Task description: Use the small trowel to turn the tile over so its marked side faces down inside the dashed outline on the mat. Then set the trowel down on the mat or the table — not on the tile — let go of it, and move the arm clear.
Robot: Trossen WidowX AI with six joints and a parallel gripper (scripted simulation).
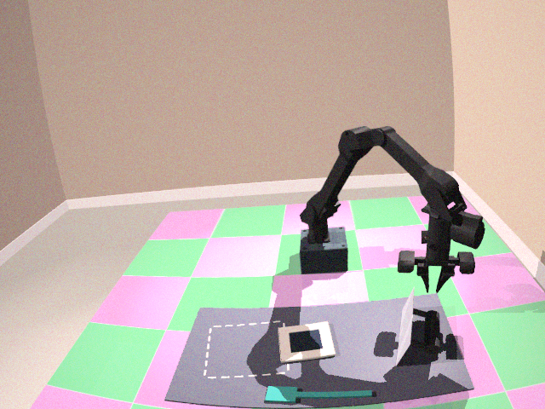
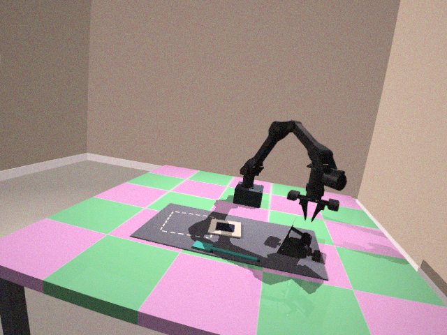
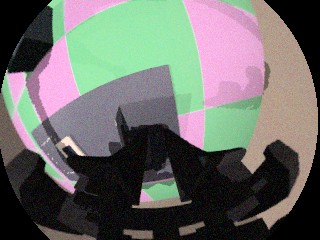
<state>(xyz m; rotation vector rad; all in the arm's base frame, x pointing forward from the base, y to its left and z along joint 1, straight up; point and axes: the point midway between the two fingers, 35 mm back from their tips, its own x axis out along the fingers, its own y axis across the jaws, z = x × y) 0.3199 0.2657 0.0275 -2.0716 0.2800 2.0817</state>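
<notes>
My gripper tip is 50 mm short of the trowel, 40 mm to the left of it and 40 mm above it. From my gripper tip the other things lie so: teal flat tool 300 mm to the right, 220 mm ahead, 70 mm below; grey mat 280 mm to the right, 90 mm below, 80 mm ahead; tile 310 mm to the right, 70 mm below, 50 mm ahead.
</notes>
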